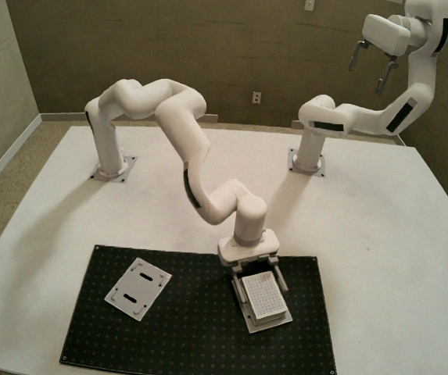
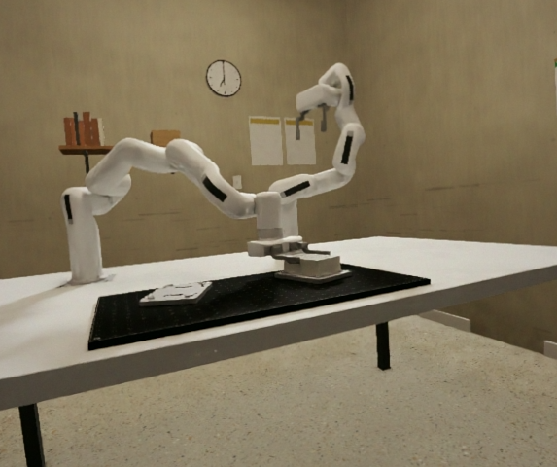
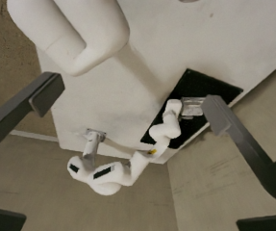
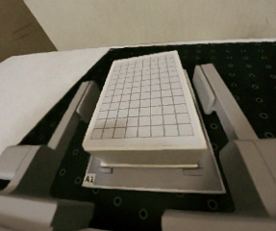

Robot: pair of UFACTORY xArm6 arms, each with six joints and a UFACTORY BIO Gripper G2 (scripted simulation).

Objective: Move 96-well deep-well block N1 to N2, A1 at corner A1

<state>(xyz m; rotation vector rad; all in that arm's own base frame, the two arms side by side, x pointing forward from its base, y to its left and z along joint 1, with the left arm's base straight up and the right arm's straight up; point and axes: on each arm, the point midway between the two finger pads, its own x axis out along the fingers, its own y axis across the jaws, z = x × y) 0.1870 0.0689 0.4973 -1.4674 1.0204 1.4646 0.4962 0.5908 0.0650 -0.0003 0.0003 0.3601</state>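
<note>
My right gripper is now 1 cm short of the white deep-well block and 2 cm above it. From my right hand the other things lie so: nest N2: 5 cm behind, 33 cm to the right, 5 cm below; nest N1: 1 cm ahead, 5 cm below.
</note>
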